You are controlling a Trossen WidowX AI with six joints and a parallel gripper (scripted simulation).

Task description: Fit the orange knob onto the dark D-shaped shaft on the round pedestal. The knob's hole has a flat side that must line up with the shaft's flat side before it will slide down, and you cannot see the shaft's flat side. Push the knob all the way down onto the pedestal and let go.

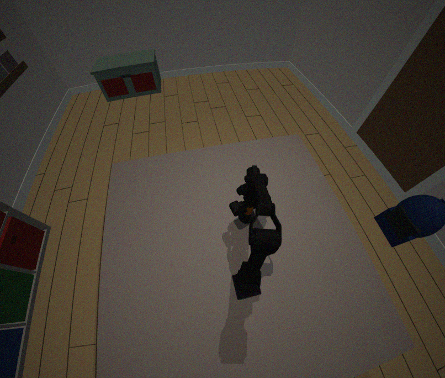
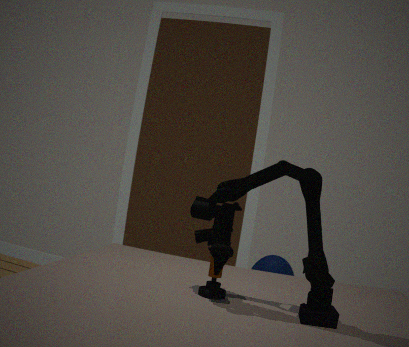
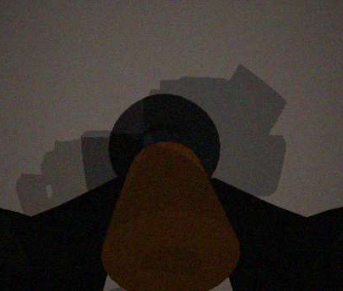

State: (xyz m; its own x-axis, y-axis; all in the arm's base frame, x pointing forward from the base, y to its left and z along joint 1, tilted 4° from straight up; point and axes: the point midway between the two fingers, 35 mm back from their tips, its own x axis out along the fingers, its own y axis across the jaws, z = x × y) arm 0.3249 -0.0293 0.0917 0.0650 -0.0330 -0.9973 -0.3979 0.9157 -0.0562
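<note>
My gripper tip is 20 mm below the orange knob. Round my gripper tip: dark round pedestal (40 mm below).
</note>
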